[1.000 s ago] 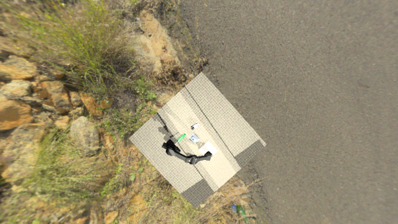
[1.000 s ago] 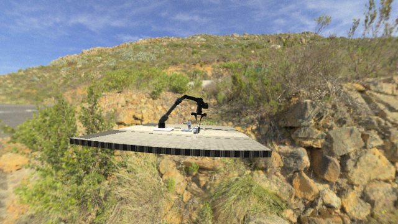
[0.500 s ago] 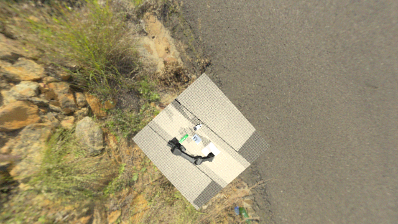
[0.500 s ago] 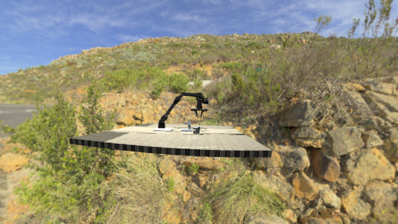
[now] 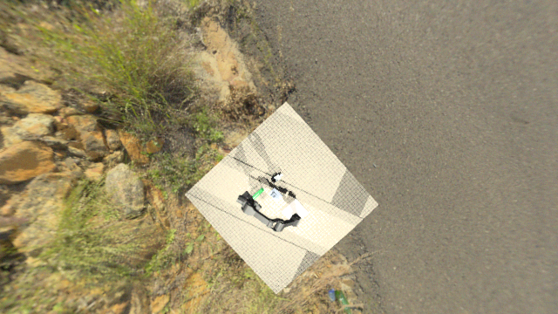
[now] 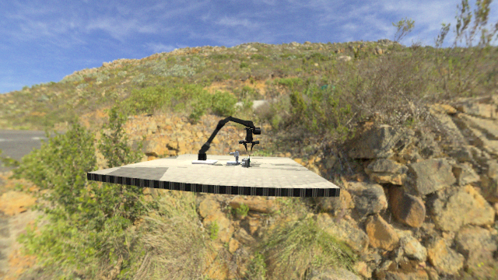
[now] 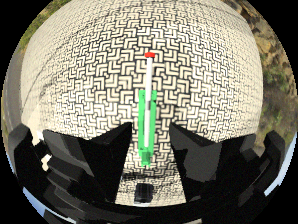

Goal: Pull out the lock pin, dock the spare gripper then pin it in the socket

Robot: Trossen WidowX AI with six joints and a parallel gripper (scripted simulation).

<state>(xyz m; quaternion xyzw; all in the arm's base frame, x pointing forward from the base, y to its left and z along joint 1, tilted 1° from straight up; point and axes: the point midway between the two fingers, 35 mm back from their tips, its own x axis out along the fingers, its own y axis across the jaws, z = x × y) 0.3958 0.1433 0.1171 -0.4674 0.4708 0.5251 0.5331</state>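
Right now my gripper tip is 70 mm above the green strip and 40 mm to the left of it. Round my gripper tip: grey mount: 150 mm to the right, 110 mm behind, 40 mm below; then spare gripper: 280 mm to the right, 70 mm below, 20 mm behind.
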